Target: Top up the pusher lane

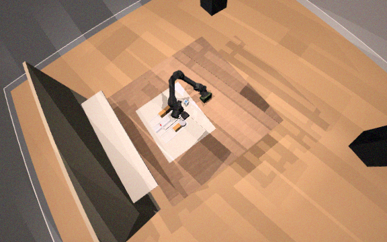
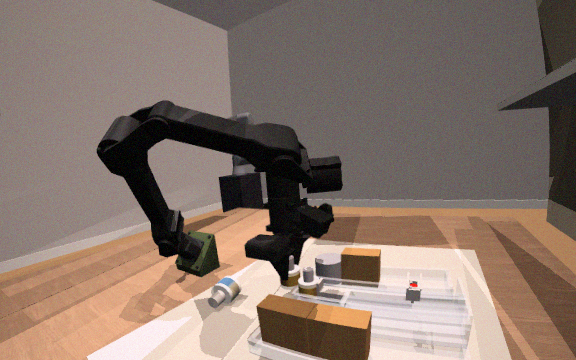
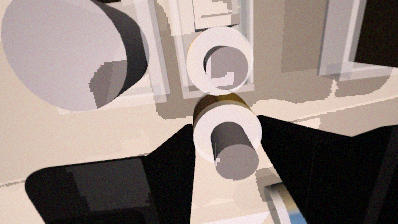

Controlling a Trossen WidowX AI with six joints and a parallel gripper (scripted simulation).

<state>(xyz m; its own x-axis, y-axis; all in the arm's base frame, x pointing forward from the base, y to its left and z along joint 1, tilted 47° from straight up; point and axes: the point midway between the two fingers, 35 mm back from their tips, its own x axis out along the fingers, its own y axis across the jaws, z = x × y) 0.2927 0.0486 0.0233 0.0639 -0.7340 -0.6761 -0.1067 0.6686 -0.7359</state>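
Right now the grey cylinder is 80 mm to the left of my gripper tip, 50 mm ahead of it and 20 mm below it. From my gripper tip the other things lie so: clear sprung lane: 190 mm ahead, 30 mm below, 10 mm to the right.
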